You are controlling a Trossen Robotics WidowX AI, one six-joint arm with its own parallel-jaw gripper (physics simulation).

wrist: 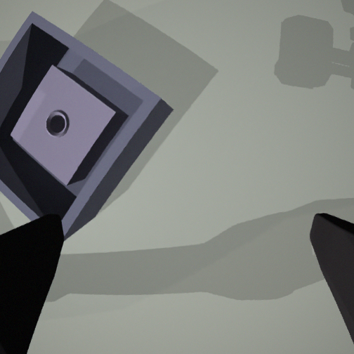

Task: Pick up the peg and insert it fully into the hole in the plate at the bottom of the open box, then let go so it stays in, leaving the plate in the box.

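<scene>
The open box point(116, 159) is blue-grey and stands at the upper left of the wrist view, turned at an angle, with its left part cut off by the view's edge. The plate point(82, 127) is a light purple-grey square block inside the box, with a round dark hole point(57, 123) near its middle. My gripper point(190, 229) is open, with its two black fingers wide apart at the lower left and lower right. The left fingertip overlaps the box's lower corner in the view. The peg does not show in this view.
The box stands on a pale grey-green table top point(240, 150). Shadows of the arm and gripper lie across the lower part of the table and at the upper right. The box's own shadow falls to its upper right.
</scene>
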